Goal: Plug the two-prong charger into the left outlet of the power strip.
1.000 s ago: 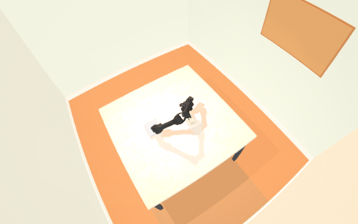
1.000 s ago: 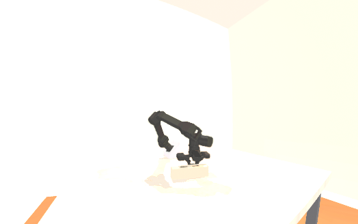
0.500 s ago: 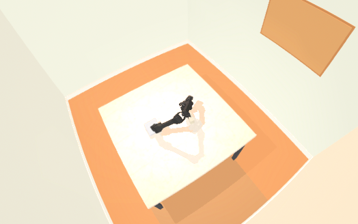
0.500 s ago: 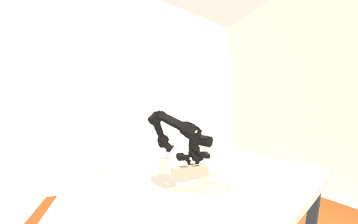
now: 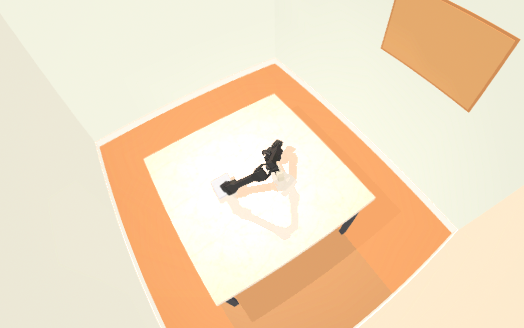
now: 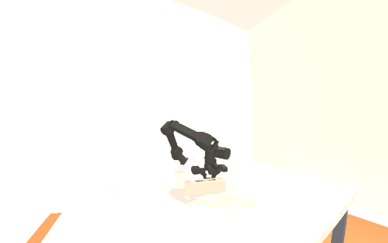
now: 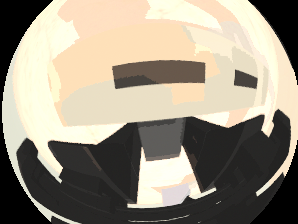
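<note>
My gripper tip is 10 mm to the left of the two-prong charger, 10 mm below it and 10 mm short of it.
</note>
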